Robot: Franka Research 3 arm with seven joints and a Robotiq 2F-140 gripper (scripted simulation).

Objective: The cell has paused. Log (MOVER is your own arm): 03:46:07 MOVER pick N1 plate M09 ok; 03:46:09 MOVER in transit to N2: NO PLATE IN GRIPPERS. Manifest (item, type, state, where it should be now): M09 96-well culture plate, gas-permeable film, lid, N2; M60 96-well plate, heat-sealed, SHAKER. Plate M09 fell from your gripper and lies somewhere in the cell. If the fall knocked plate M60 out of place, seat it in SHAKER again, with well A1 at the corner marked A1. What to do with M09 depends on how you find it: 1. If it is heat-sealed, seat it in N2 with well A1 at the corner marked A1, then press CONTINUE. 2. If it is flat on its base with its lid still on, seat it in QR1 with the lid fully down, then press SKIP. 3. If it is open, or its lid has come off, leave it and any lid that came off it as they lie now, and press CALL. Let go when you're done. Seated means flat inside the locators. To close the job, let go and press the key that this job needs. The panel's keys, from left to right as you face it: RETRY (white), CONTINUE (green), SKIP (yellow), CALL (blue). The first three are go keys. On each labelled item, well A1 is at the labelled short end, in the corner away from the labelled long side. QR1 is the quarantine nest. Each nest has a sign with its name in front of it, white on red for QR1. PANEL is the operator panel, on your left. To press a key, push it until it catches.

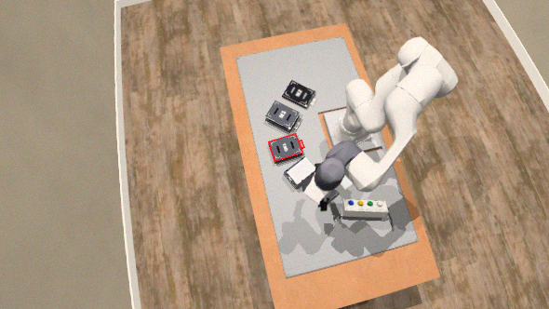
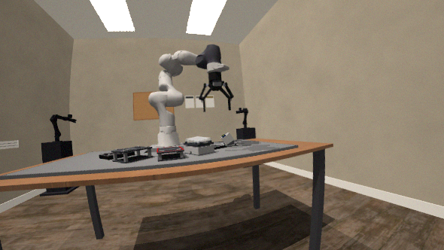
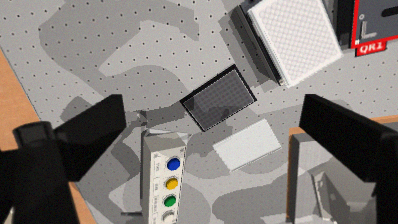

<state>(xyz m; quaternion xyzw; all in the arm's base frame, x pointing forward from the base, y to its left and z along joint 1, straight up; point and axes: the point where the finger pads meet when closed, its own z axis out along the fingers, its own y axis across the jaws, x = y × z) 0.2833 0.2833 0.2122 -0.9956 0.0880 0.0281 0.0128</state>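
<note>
Now: the white 96-well plate 3 cm ahead of my hand, 13 cm to the right of it and 16 cm below it. Round my hand: yellow skip key (22 cm behind, 11 cm to the left, 17 cm below); then blue call key (17 cm behind, 9 cm to the left, 17 cm below); then dark plate (8 cm behind, 1 cm to the right, 23 cm below).
</note>
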